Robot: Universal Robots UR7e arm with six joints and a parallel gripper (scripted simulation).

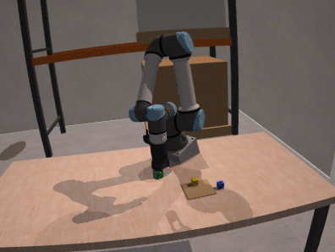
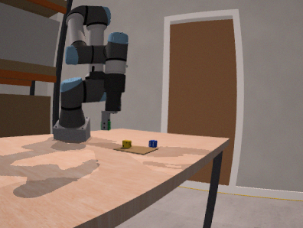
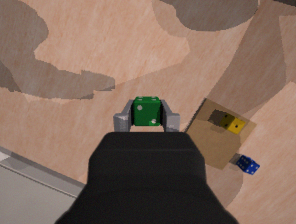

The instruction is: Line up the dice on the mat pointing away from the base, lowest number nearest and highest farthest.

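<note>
The tan mat lies 18 cm to the left of my hand, 11 cm below it and 2 cm ahead of it. Also, from my hand: green die right at my hand; then blue die 29 cm to the left, 10 cm below, 5 cm ahead; then yellow die 18 cm to the left, 9 cm below, 2 cm behind.
</note>
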